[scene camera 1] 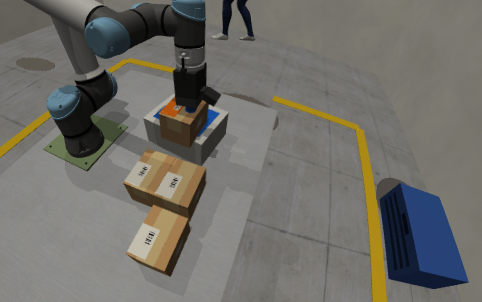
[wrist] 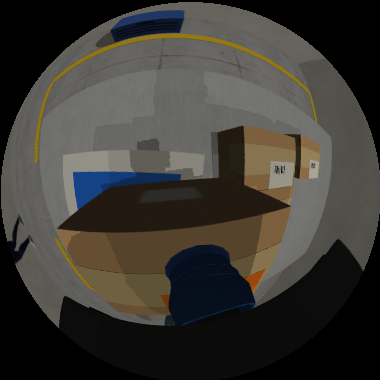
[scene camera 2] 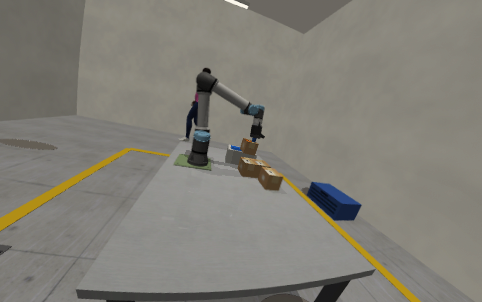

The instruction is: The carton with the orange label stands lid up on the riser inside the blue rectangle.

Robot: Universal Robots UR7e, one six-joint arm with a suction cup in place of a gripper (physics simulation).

Note:
In view: the suction cup (wrist: 190,299) and a riser (scene camera 1: 214,130).
The riser also shows in the wrist view (wrist: 85,174).

